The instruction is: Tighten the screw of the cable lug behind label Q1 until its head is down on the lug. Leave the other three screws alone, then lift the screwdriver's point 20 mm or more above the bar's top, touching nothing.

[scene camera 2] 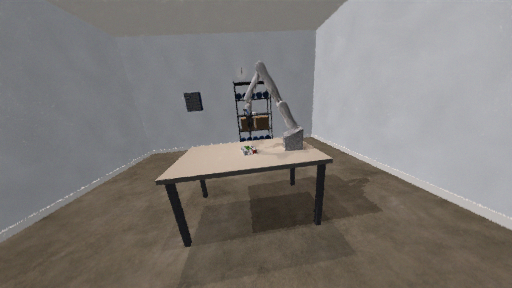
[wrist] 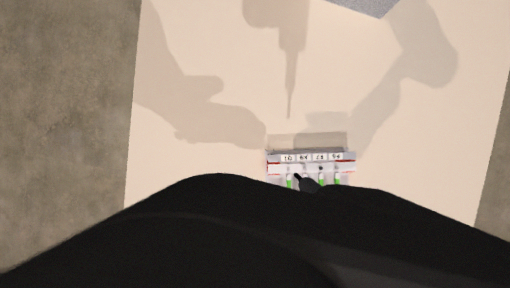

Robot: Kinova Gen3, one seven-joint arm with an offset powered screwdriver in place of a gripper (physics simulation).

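Seen in the pictures: hand, its tool point: (scene camera 2: 250,140) (wrist: 295,174); arm's base, origin of its link: (scene camera 2: 293,129).
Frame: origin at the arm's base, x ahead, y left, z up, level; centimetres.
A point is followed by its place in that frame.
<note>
The terminal bar (scene camera 2: 248,150) @(x 50.7, y -1.7, z -18.8 cm) (wrist: 278,169) @(x 48.0, y -6.5, z -15.0 cm) lies on the table, a pale block with red edge lines and green-marked lugs. In the wrist view four white labels run along it, with the Q1 label (wrist: 287,157) @(x 45.3, y -5.1, z -15.0 cm) at the left end. My screwdriver (scene camera 2: 250,132) (wrist: 297,175) @(x 46.8, y -4.7, z -6.6 cm) has no fingers. Its dark tip stands above the bar; its shadow point falls on the table, apart from the bar's shadow. The tip shows between the Q1 and X9 columns. A dark screw spot (wrist: 320,168) @(x 46.4, y 1.7, z -14.5 cm) shows behind the F7 label. The Q1 screw is too faint to tell how deep its head sits.
The arm's grey base block (scene camera 2: 293,139) @(x 5.1, y 12.2, z -7.4 cm) stands on the table (scene camera 2: 200,162) @(x 97.3, y 16.0, z -19.2 cm) to the right of the bar. A shelf rack (scene camera 2: 235,107) with blue items and brown boxes stands behind the table. Shadows of the arm and tool fall across the table in the wrist view.
</note>
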